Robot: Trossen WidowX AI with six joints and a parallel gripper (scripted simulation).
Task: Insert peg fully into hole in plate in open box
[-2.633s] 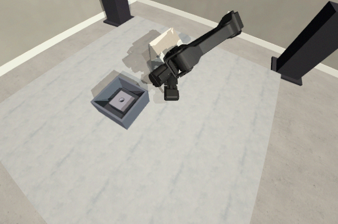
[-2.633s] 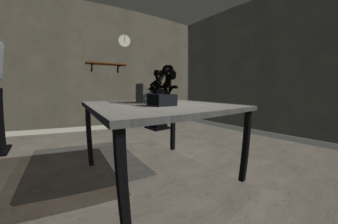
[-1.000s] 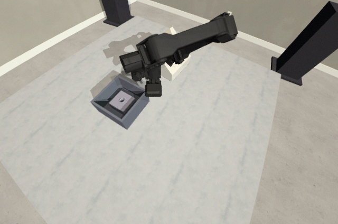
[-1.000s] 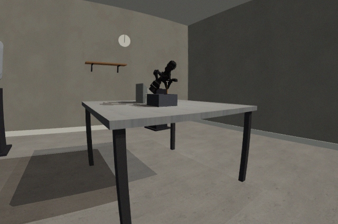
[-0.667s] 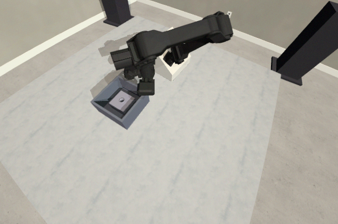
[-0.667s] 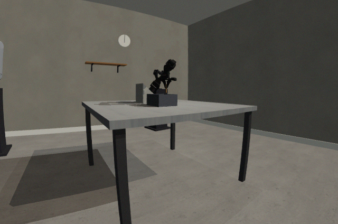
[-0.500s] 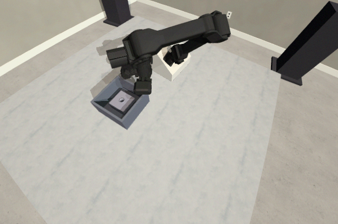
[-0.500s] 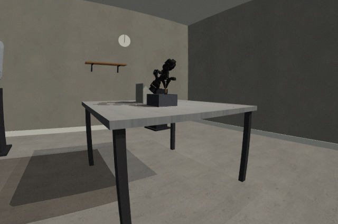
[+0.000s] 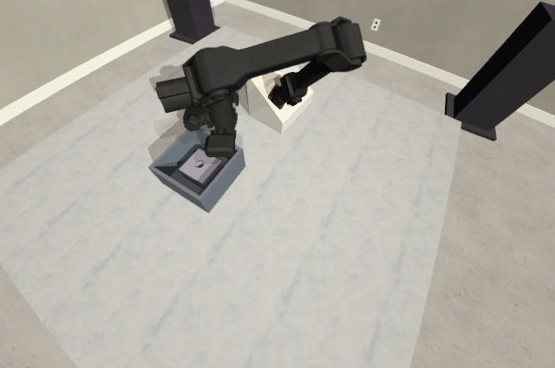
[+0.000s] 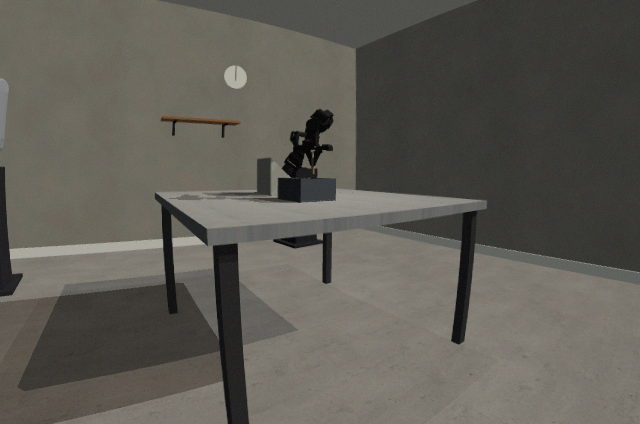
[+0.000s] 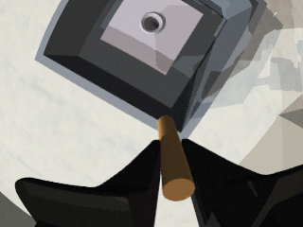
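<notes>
Right now the plate is 14 cm below my hand, 8 cm to the right of it and 6 cm ahead of it. The rest, counted from my hand: orange peg: 4 cm below; then box: 16 cm below, 8 cm to the right, 6 cm ahead.
</notes>
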